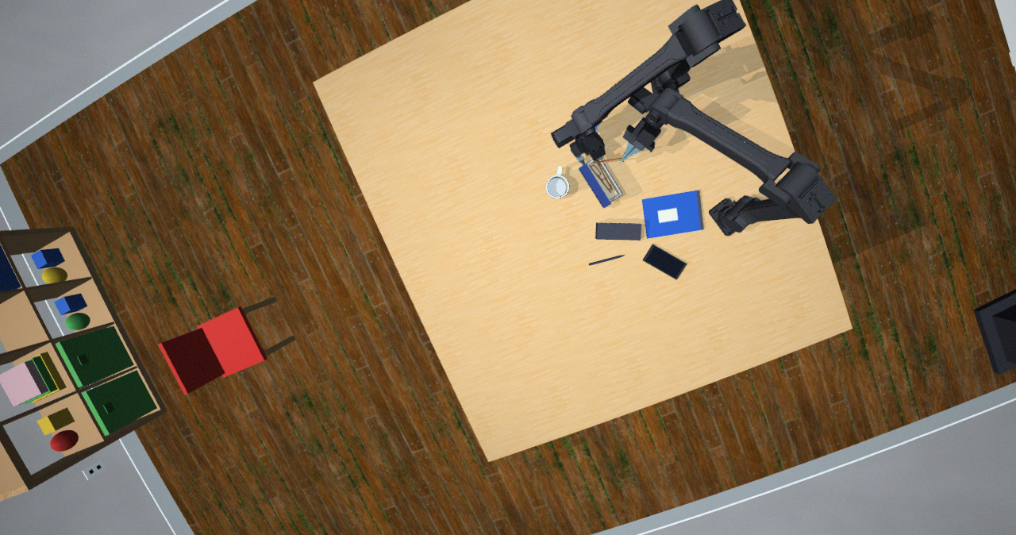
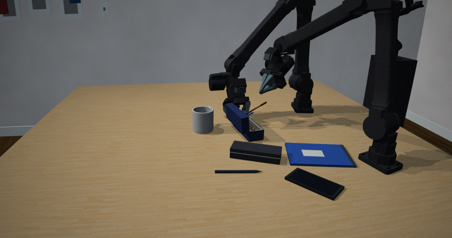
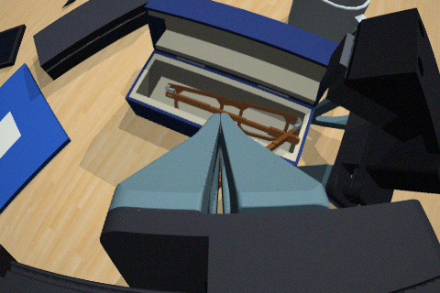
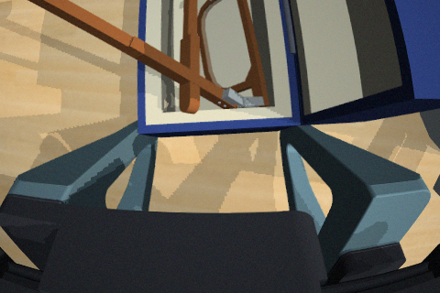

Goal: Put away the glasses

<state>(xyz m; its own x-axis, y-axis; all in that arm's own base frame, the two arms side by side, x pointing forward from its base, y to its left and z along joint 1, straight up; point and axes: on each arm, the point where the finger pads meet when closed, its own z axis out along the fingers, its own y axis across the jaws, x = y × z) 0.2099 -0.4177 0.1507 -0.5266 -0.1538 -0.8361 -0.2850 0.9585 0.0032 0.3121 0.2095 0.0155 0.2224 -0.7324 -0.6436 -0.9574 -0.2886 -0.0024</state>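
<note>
My left gripper is now 9 cm short of the blue glasses case, 4 cm to the right of it and 11 cm above it. From my left hand the other things lie so: grey mug (22 cm ahead, 2 cm to the right, 11 cm below); then black box (10 cm ahead, 23 cm to the left, 13 cm below).
</note>
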